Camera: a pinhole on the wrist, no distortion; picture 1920 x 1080 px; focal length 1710.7 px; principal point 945.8 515.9 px. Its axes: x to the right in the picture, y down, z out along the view. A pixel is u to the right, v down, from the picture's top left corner.
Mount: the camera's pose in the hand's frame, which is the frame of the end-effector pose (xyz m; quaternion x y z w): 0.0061 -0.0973 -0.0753 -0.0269 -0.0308 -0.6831 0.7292
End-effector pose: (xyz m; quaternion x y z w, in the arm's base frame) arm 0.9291 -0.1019 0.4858 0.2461 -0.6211 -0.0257 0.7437
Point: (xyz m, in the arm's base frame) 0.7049 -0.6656 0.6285
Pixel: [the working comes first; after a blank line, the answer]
In the camera's frame: 0.3363 0.2493 0.4623

outside the picture
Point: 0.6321 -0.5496 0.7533
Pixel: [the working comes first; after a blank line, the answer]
In the camera's frame: 0.1736 0.3178 0.5184

outside the picture
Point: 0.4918 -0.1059 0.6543
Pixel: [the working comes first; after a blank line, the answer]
In the camera's frame: -0.2319 0.0689 0.5247

189.8 740.6
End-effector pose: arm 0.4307 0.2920 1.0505 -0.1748 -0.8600 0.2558 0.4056
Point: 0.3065 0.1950 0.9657
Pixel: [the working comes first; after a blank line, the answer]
In the camera's frame: -0.0382 -0.0267 0.2518

686.5 334.3
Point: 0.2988 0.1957 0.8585
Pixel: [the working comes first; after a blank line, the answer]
In the camera's frame: -0.0987 -0.0825 0.3209

419.5 76.1
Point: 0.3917 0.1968 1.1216
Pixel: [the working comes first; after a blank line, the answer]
In the camera's frame: 0.0331 0.0112 0.0935

1551.8 720.6
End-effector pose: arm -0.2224 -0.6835 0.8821 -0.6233 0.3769 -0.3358 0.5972
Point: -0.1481 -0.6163 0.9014
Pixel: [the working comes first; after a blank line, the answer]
In the camera's frame: -0.0602 -0.0235 0.1773

364.7 289.1
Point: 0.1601 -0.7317 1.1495
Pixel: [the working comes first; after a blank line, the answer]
In the camera's frame: 0.2385 0.2028 0.3487

outside the picture
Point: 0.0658 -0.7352 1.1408
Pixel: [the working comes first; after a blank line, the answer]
In the camera's frame: 0.2139 0.1607 0.2674

outside the picture
